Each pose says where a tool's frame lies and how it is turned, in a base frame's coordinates. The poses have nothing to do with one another.
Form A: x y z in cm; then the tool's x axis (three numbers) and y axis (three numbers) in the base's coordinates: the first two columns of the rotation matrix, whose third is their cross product.
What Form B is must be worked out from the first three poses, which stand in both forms.
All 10 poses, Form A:
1: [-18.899 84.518 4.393 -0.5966 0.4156 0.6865 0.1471 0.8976 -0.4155]
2: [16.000 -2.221 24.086 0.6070 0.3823 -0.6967 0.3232 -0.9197 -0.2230]
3: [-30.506 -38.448 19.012 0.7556 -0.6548 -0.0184 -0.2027 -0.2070 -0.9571]
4: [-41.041 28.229 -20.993 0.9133 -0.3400 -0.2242 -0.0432 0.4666 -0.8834]
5: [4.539 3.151 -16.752 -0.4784 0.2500 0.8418 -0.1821 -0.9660 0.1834]
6: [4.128 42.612 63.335 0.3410 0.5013 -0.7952 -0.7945 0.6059 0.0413]
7: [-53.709 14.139 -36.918 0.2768 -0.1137 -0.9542 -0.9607 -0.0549 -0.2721]
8: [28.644 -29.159 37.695 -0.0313 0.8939 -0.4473 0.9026 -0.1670 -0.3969]
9: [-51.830 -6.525 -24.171 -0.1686 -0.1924 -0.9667 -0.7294 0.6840 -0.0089]
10: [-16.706 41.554 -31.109 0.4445 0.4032 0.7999 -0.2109 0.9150 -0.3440]
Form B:
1: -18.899 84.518 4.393; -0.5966 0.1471 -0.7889; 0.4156 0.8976 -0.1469; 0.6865 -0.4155 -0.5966
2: 16.000 -2.221 24.086; 0.6070 0.3232 -0.7260; 0.3823 -0.9197 -0.0898; -0.6967 -0.2230 -0.6818
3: -30.506 -38.448 19.012; 0.7556 -0.2027 0.6229; -0.6548 -0.2070 0.7269; -0.0184 -0.9571 -0.2891
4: -41.041 28.229 -20.993; 0.9133 -0.0432 0.4050; -0.3400 0.4666 0.8165; -0.2242 -0.8834 0.4115
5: 4.539 3.151 -16.752; -0.4784 -0.1821 0.8590; 0.2500 -0.9660 -0.0656; 0.8418 0.1834 0.5077
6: 4.128 42.612 63.335; 0.3410 -0.7945 0.5025; 0.5013 0.6059 0.6177; -0.7952 0.0413 0.6049
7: -53.709 14.139 -36.918; 0.2768 -0.9607 -0.0214; -0.1137 -0.0549 0.9920; -0.9542 -0.2721 -0.1244
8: 28.644 -29.159 37.695; -0.0313 0.9026 -0.4295; 0.8939 -0.1670 -0.4162; -0.4473 -0.3969 -0.8016
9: -51.830 -6.525 -24.171; -0.1686 -0.7294 0.6629; -0.1924 0.6840 0.7036; -0.9667 -0.0089 -0.2557
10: -16.706 41.554 -31.109; 0.4445 -0.2109 -0.8706; 0.4032 0.9150 -0.0158; 0.7999 -0.3440 0.4918
